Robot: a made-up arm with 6 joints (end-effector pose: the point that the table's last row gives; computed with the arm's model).
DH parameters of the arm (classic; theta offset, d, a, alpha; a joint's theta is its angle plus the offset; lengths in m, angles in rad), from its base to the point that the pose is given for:
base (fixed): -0.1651 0 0.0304 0
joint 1: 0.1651 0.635 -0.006 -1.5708
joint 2: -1.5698 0 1.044 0
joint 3: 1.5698 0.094 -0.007 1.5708
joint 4: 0 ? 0.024 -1.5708
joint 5: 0 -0.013 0 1.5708
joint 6: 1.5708 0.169 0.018 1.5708
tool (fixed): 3.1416 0.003 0 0
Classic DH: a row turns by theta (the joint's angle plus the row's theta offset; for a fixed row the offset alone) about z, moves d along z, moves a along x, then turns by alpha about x.
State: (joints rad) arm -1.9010 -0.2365 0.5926 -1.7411 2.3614 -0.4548
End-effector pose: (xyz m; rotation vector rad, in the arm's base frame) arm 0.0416 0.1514 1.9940 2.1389 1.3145 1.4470
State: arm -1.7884 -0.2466 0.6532 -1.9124 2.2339 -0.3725
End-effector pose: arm 0.0168 0.1650 2.0117 2.4012 1.2826 1.3183
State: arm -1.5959 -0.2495 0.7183 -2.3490 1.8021 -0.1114
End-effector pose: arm -0.0080 0.1805 2.1009 -2.6532 -1.0027 -0.5378
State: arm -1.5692 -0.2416 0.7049 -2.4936 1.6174 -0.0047
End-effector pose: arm 0.0034 0.1793 2.1425 -2.5958 -0.8634 -0.2305
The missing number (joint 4, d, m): 0.484
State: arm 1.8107 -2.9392 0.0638 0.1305 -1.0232 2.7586
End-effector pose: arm 0.0396 -0.2520 -0.9650 0.6200 -1.1028 -2.6116
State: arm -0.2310 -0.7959 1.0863 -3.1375 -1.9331 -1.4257
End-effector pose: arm -0.4291 0.2139 1.7507 -0.4879 1.5850 1.5228
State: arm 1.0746 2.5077 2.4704 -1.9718 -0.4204 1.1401
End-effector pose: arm -0.0988 0.0705 -0.0279 -0.0484 0.8187 -1.0074
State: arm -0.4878 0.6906 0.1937 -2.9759 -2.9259 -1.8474
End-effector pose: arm 0.8988 -0.3310 1.6300 -0.6312 -1.5593 -2.2062
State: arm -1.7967 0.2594 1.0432 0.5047 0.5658 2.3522
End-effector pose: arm -0.0519 -0.9092 1.7216 0.2229 0.2936 0.0766
